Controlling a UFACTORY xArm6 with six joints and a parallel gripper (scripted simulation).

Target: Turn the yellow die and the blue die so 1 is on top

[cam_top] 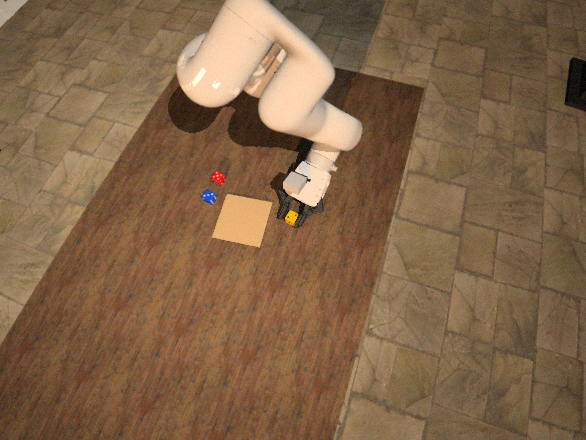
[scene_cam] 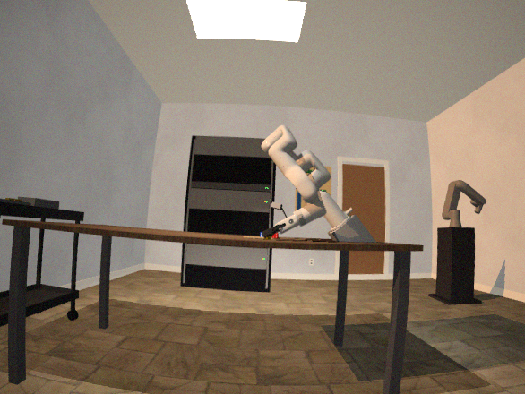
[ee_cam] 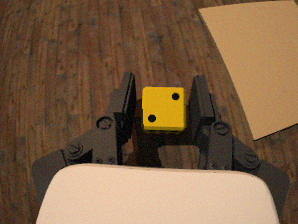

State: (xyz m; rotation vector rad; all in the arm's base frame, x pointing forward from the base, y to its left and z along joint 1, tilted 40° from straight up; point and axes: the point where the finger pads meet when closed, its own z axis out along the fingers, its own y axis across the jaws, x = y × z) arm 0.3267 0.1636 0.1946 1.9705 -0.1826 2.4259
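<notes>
Now: hand 1 cm above the yellow die. The rest, counted from my hand: red die 26 cm to the right, 3 cm behind, 1 cm below; tan mat 13 cm to the right, 6 cm ahead, 2 cm below; blue die 25 cm to the right, 4 cm ahead, 1 cm below.
</notes>
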